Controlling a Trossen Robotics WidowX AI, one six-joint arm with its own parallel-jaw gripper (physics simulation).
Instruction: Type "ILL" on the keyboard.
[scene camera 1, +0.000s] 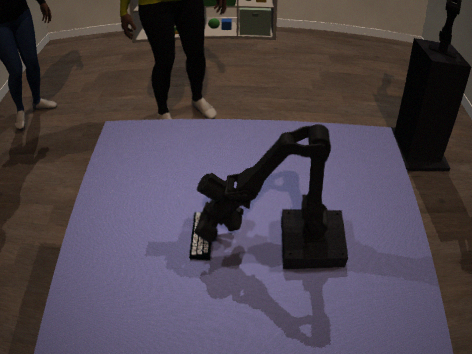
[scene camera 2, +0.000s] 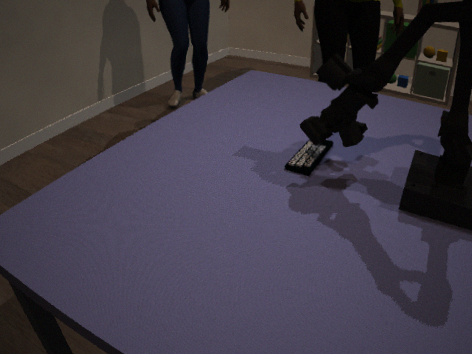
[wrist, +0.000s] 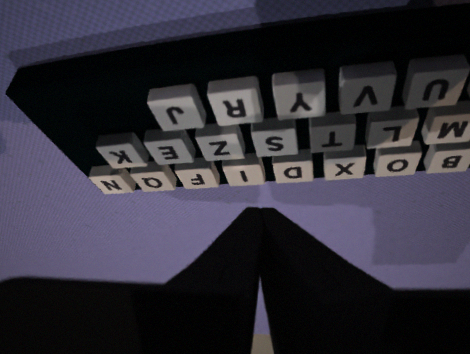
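Where they show: gripper, fingertip midpoint: (scene camera 1: 199, 223) (wrist: 258, 221); arm's base, origin of the base link: (scene camera 1: 313, 234) (scene camera 2: 449, 179).
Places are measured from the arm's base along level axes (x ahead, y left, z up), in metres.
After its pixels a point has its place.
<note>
A small black keyboard (scene camera 1: 200, 256) {x 0.351, y 0.050, z -0.041 m} (scene camera 2: 299, 171) {x 0.347, y 0.054, z -0.047 m} (wrist: 100, 95) {x 0.323, y -0.101, z -0.041 m} with whitish keys lies on the table. In the wrist view its letters appear upside down. The I key (wrist: 244, 175) {x 0.367, y -0.067, z -0.036 m} is in the row nearest the fingers, between F and D. The L key (wrist: 393, 132) {x 0.351, y -0.017, z -0.036 m} is in the middle row, between T and M, partly in shadow. My gripper (wrist: 258, 221) {x 0.357, y -0.059, z -0.013 m} is shut and empty. In the wrist view its tips show below the near row of keys, a little right of the I key and below the D key (wrist: 293, 173) {x 0.368, y -0.050, z -0.036 m}. The tips' height above the table cannot be told.
The purple table top (scene camera 1: 125, 300) {x 0.579, y 0.226, z -0.052 m} (scene camera 2: 150, 240) {x 0.511, y 0.414, z -0.052 m} carries the arm's square black base (scene camera 1: 314, 250) {x 0.005, y 0.066, z 0.001 m} (scene camera 2: 435, 200) {x 0.028, y 0.097, z -0.006 m}. Two people stand beyond the table. A shelf unit (scene camera 1: 274, 22) is behind them, and a black pedestal (scene camera 1: 430, 100) stands at the right in the first scene view.
</note>
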